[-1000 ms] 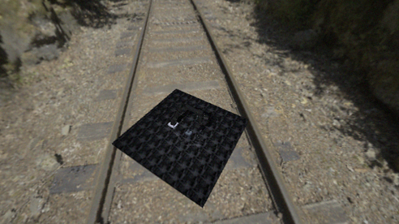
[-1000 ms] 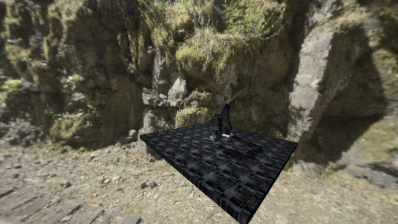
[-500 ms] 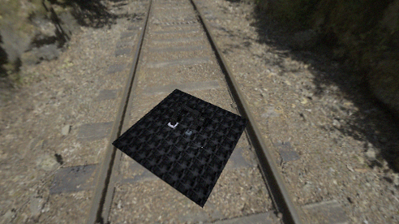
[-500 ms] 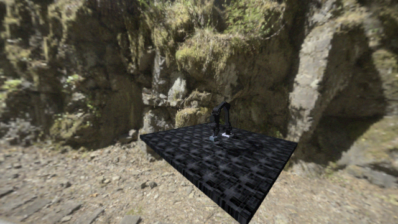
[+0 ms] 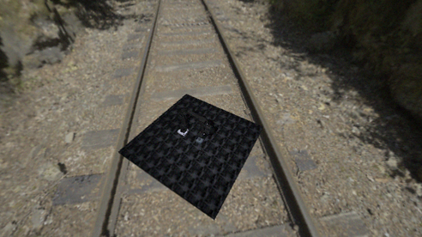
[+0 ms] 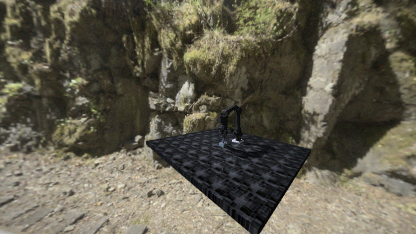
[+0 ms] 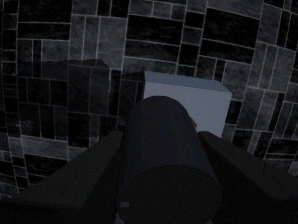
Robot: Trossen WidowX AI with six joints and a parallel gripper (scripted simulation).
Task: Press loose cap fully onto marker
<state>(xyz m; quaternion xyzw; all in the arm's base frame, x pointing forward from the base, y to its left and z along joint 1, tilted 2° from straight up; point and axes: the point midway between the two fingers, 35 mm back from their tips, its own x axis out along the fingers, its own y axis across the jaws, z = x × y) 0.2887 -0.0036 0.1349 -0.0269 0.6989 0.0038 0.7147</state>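
Now: the holder block 30 mm behind my gripper tip, 30 mm to the right of it and 100 mm below it. The rest, counted from my gripper tip: cylindrical cap 10 mm above.
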